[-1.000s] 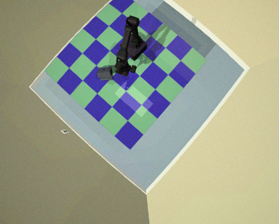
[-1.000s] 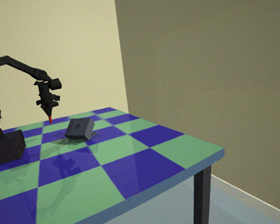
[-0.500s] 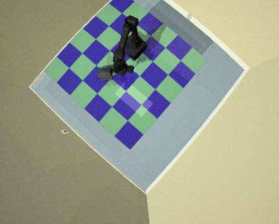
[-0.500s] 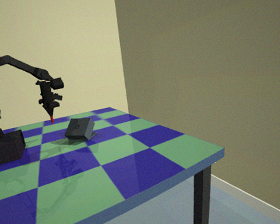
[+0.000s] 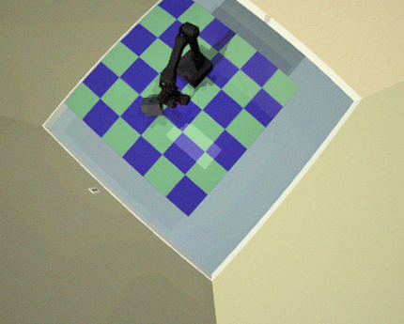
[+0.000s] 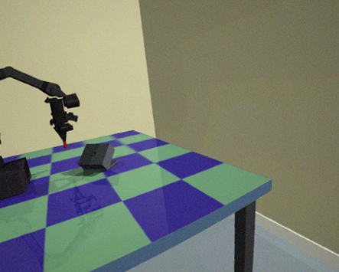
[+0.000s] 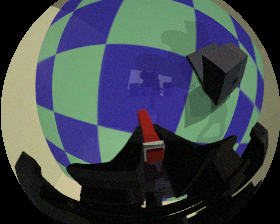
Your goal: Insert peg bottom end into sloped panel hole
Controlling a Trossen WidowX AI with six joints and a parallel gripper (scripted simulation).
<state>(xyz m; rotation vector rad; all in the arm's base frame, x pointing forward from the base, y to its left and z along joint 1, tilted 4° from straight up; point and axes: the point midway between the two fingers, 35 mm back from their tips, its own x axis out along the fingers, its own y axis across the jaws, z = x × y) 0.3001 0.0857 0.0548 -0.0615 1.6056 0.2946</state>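
Now: the grey sloped panel 16 cm to the right of my gripper tip, 12 cm ahead of it and 8 cm below it. From my gripper tip the other things lie so: red peg (2 cm above).
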